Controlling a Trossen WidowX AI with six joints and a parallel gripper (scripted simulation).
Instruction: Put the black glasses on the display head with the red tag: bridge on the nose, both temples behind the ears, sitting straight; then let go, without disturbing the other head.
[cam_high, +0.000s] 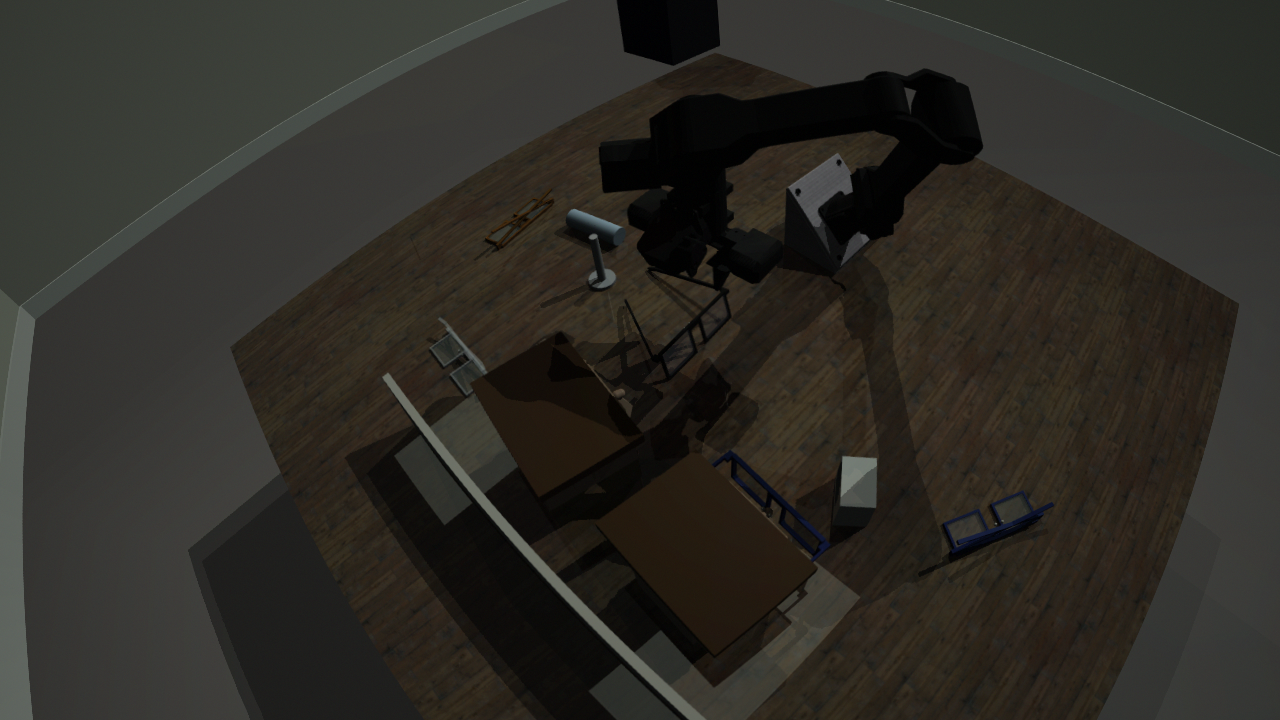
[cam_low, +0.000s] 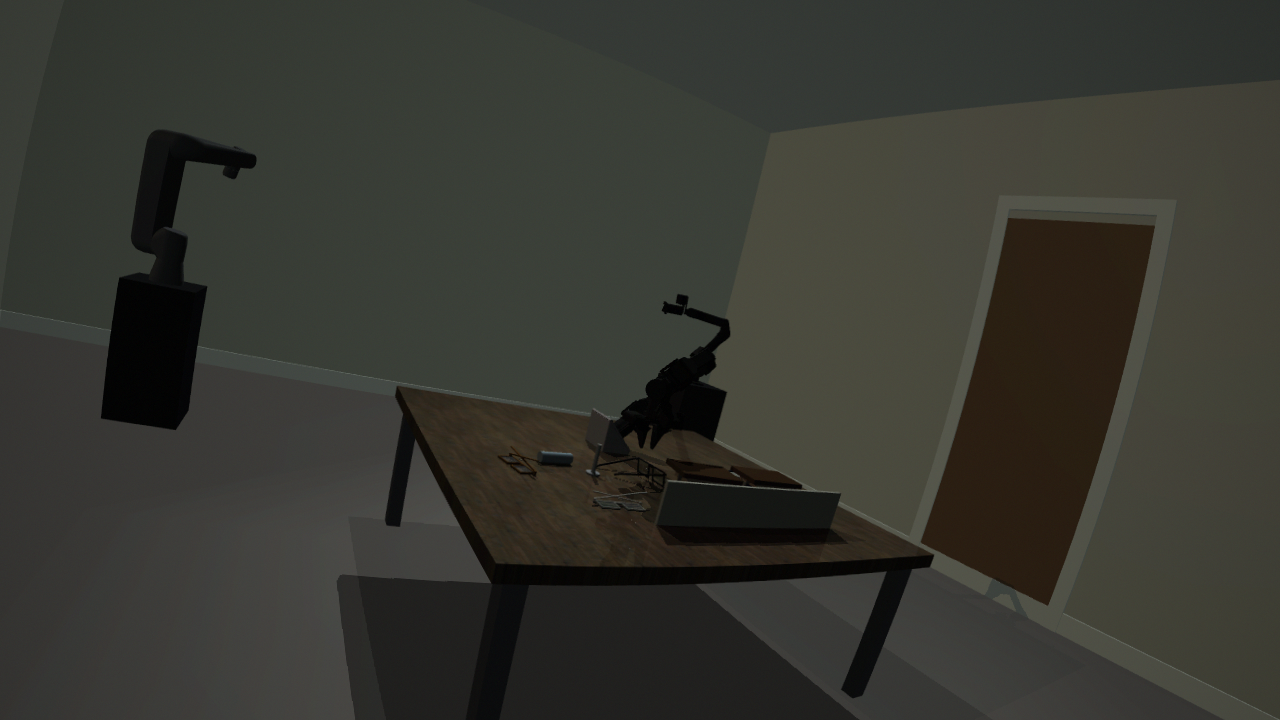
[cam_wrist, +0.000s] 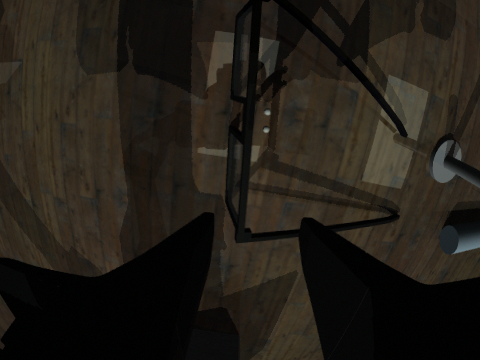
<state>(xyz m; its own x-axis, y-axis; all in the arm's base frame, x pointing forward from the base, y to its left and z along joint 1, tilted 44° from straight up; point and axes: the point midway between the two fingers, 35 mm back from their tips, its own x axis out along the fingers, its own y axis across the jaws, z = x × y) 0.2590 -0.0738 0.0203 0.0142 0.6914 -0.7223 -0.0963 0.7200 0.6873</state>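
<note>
The disc base lies 3 cm ahead of my gripper tip, 17 cm to the right of it and 6 cm below it. Round my gripper tip: long pale panel 38 cm ahead, 13 cm to the left, 3 cm below; then white box 8 cm ahead, 30 cm to the left, 6 cm below.
</note>
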